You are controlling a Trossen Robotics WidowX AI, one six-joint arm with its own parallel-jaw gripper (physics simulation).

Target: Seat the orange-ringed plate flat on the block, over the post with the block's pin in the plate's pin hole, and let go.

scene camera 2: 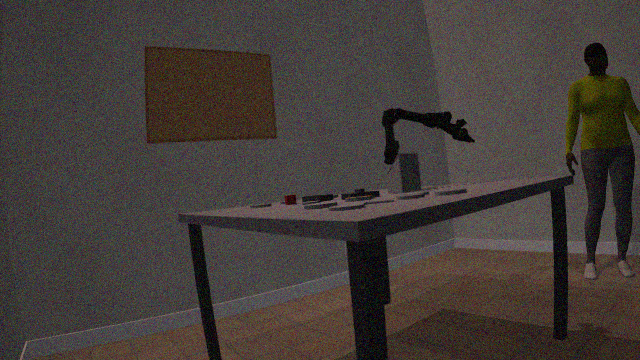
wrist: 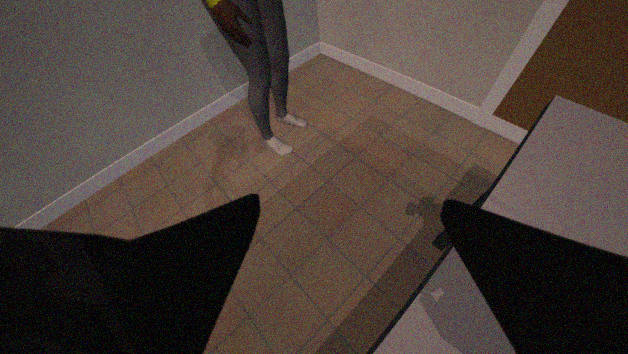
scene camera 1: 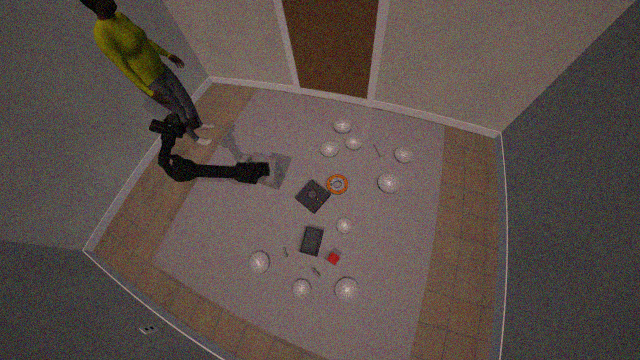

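Seen in the pictures: gripper, fingertip midpoint: (scene camera 2: 472,141) (wrist: 350,205) (scene camera 1: 185,125); arm's base at its link origin: (scene camera 2: 400,164) (scene camera 1: 263,168).
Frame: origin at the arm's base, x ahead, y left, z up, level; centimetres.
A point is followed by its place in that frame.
The orange-ringed plate (scene camera 1: 345,184) {y 3.9, x 39.0, z -11.1 cm} (scene camera 2: 360,198) {y 7.3, x 38.6, z -11.6 cm} lies on the table beside the block, at its upper right in scene camera 1; whether their edges touch cannot be told. The dark square block (scene camera 1: 304,196) {y -6.5, x 20.7, z -10.0 cm} (scene camera 2: 374,193) {y 2.2, x 23.8, z -10.9 cm} has a round raised post (scene camera 1: 313,193) {y -4.7, x 24.9, z -8.6 cm} (scene camera 2: 359,190) {y -3.9, x 25.9, z -9.1 cm} near its middle. The block's small pin and the plate's pin hole are too small to make out clearly. My gripper (scene camera 2: 472,140) {y 14.2, x -51.3, z 9.4 cm} (wrist: 350,205) {y 14.2, x -51.3, z 9.4 cm} is open and empty, high up and far to the side of both. The plate and block do not show in the wrist view.
A dark rectangular tray-like piece (scene camera 1: 311,241) {y -26.5, x 28.7, z -12.2 cm} (scene camera 2: 317,198) {y -22.0, x 33.1, z -11.0 cm} and a red cube (scene camera 1: 333,258) {y -32.0, x 40.2, z -8.4 cm} (scene camera 2: 290,199) {y -30.3, x 41.4, z -10.2 cm} are on the table (scene camera 1: 225,250) {y -40.7, x -11.5, z -12.4 cm} (scene camera 2: 270,225) {y 18.8, x 88.1, z -14.3 cm}. Several pale round pieces and small thin parts lie around. A grey upright box (scene camera 2: 410,172) {y 5.2, x 0.4, z -3.9 cm} stands near the arm. A person (scene camera 1: 132,52) (scene camera 2: 602,115) stands beyond.
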